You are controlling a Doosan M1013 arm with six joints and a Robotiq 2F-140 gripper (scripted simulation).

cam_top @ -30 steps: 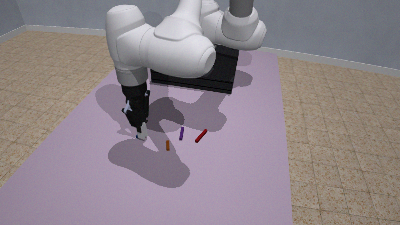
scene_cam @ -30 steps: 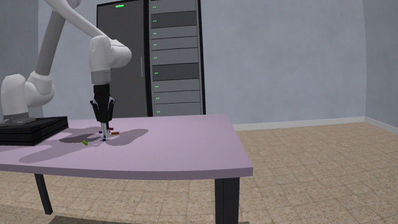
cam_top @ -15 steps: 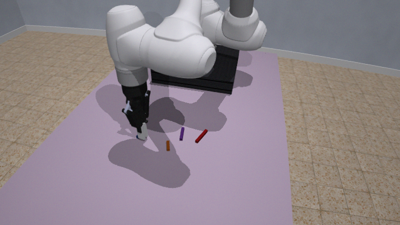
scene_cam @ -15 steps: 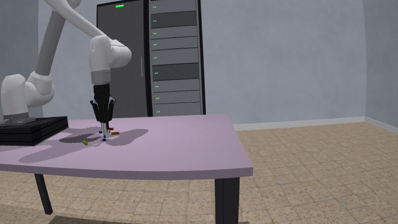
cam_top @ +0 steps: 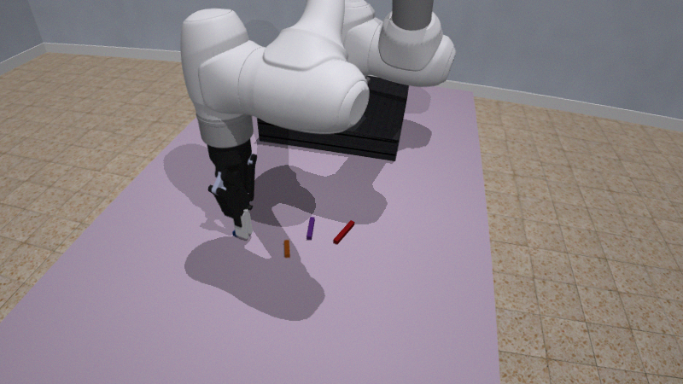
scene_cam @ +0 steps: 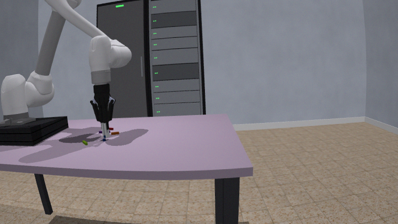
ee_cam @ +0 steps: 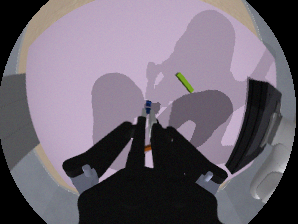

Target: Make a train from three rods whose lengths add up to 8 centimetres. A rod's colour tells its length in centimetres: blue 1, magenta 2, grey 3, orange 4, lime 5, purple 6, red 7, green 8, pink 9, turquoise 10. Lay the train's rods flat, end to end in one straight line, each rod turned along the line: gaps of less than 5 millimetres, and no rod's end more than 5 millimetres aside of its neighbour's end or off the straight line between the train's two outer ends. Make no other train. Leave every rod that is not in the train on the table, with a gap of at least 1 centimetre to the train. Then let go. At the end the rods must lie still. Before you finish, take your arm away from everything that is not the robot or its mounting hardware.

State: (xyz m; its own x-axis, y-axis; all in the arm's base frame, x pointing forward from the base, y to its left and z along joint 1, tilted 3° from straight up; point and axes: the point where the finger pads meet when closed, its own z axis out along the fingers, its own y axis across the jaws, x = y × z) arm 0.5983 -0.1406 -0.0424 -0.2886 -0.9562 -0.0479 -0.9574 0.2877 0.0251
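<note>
Now: the purple rod 13 cm to the left of my hand, 4 cm below it and 4 cm behind it. From my hand the other things lie so: orange rod (10 cm to the left, 4 cm below, 2 cm ahead); then lime rod (9 cm behind, 6 cm to the right, 4 cm below); then red rod (21 cm to the left, 4 cm below, 4 cm behind).
</note>
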